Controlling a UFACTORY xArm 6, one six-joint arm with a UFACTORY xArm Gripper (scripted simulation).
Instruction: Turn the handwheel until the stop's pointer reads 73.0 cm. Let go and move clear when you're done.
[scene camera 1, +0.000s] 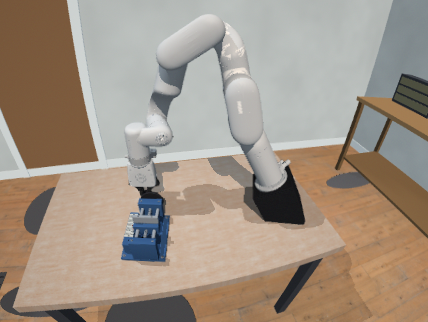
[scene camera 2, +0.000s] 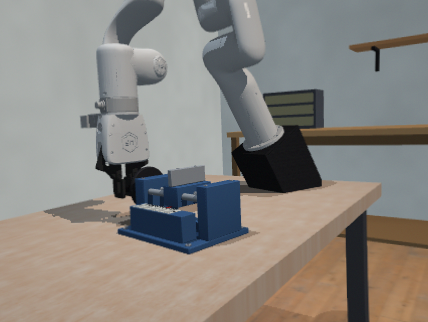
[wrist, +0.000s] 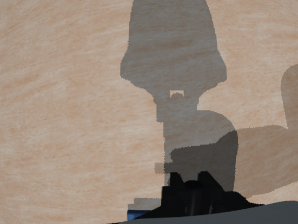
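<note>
I can see my gripper (scene camera 2: 125, 196). Scene camera 1 also shows me my gripper (scene camera 1: 146, 196), and in the wrist view I find my gripper (wrist: 187, 188) too.
</note>
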